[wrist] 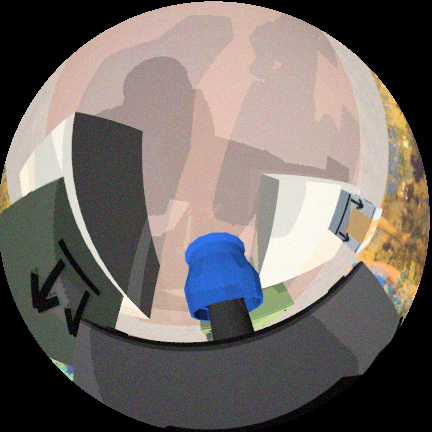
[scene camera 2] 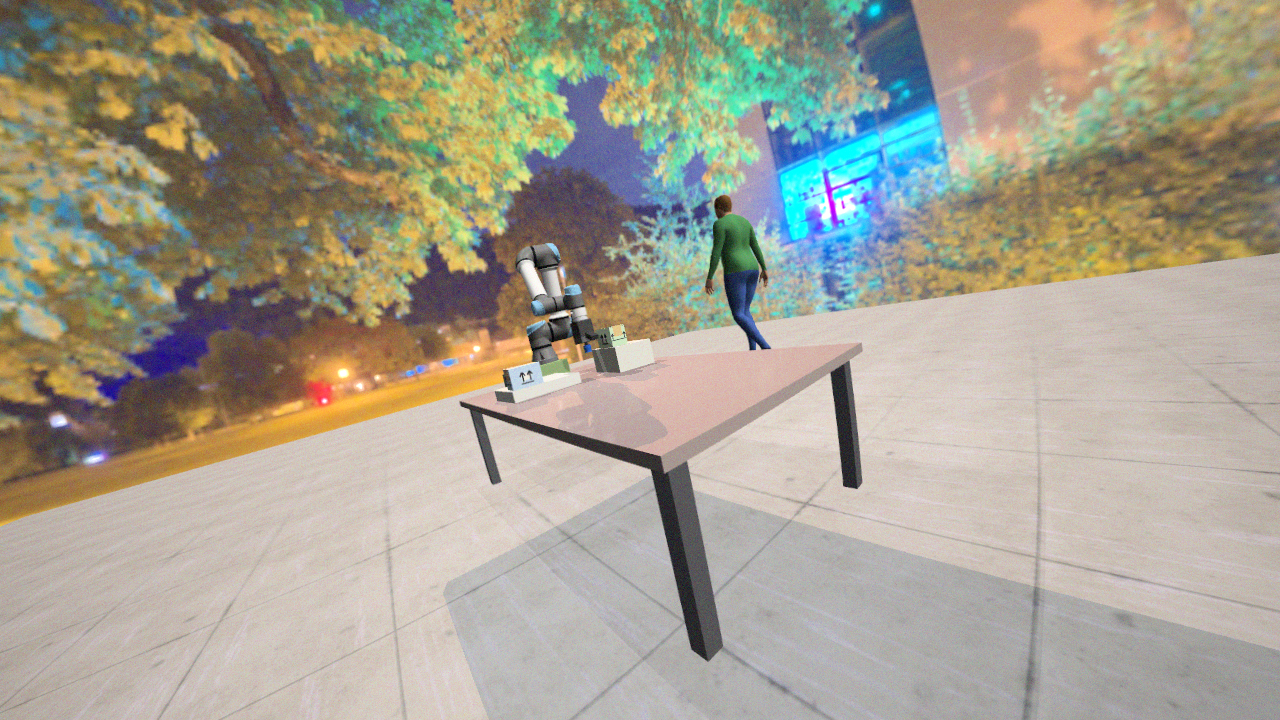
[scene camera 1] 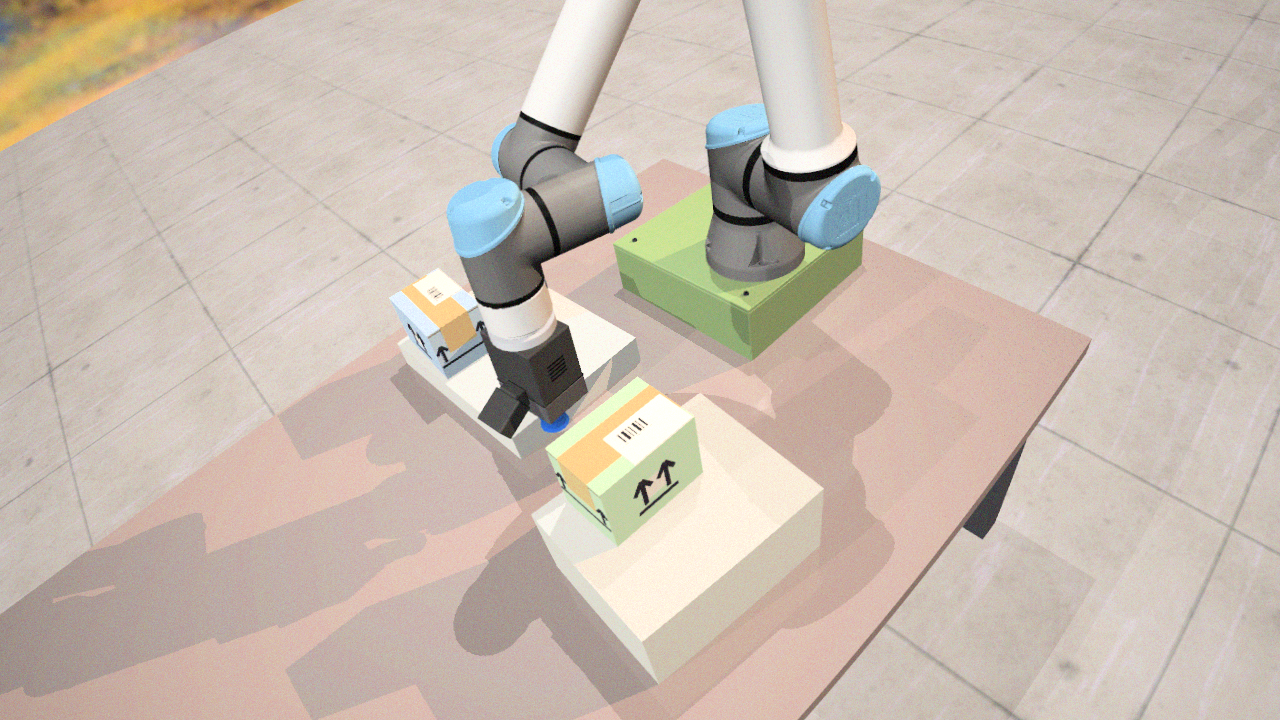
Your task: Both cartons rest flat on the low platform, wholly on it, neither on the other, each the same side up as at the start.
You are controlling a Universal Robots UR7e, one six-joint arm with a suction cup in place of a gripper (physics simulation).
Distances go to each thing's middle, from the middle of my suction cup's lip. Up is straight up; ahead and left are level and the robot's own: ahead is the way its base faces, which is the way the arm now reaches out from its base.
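With the low platform (scene camera 1: 605, 352) as my reference, I find my suction cup 11 cm above it and 11 cm past it. My suction cup is also 24 cm to the left of the platform.
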